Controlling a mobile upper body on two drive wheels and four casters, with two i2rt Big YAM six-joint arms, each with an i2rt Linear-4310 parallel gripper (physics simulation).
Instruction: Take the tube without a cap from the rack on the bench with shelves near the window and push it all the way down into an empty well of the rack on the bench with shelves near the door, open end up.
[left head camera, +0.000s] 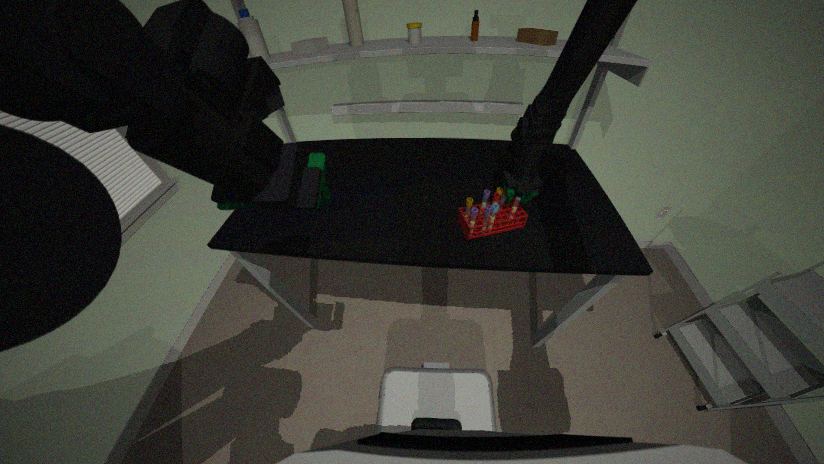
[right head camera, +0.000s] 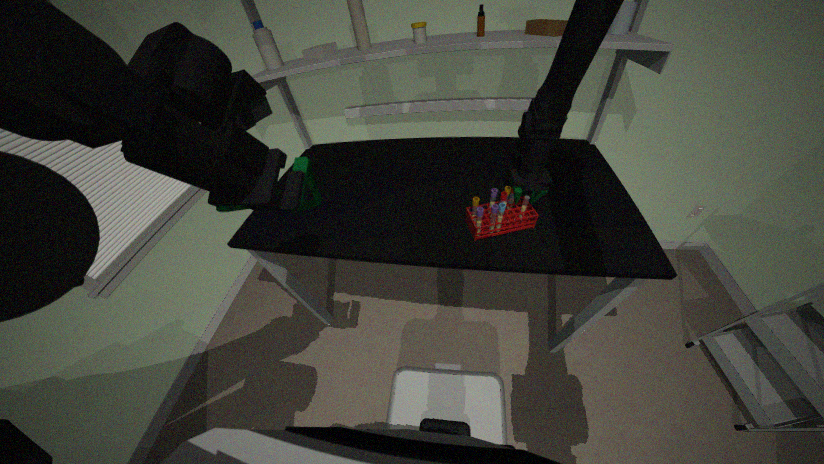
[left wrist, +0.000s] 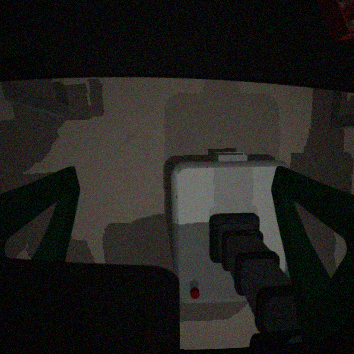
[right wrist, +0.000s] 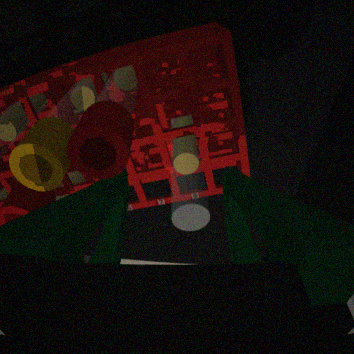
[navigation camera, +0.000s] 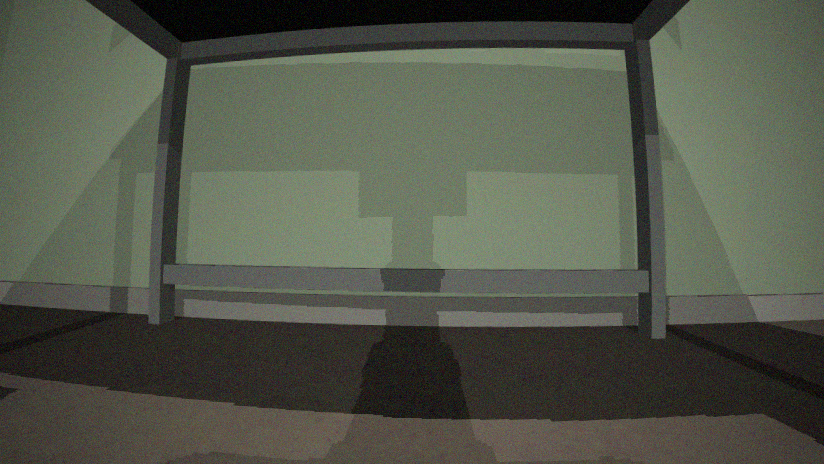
Scene:
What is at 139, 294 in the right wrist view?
My right gripper.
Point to an uncapped tube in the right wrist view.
189, 208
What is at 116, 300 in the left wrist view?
My left gripper.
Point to a red rack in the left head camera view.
501, 224

